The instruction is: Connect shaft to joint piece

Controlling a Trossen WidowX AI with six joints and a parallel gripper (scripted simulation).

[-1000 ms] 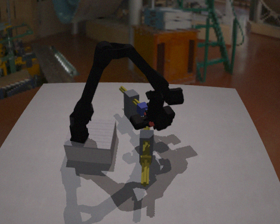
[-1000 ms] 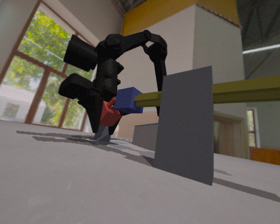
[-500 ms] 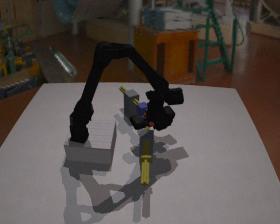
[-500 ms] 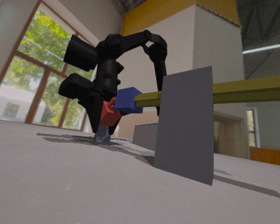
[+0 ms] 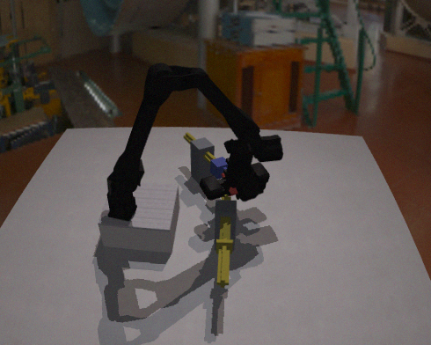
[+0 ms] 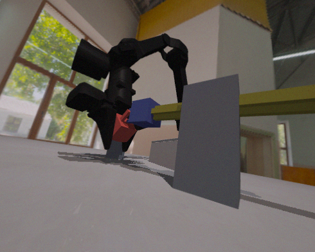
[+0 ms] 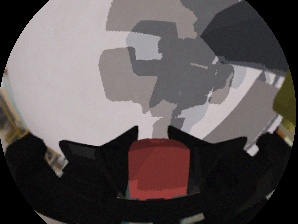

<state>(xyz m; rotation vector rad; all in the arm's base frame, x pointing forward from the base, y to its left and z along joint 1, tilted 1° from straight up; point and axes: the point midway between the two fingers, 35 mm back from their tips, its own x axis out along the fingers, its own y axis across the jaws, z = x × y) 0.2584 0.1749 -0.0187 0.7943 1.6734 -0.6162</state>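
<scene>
The red square joint piece lies 50 mm above my gripper tip.
</scene>
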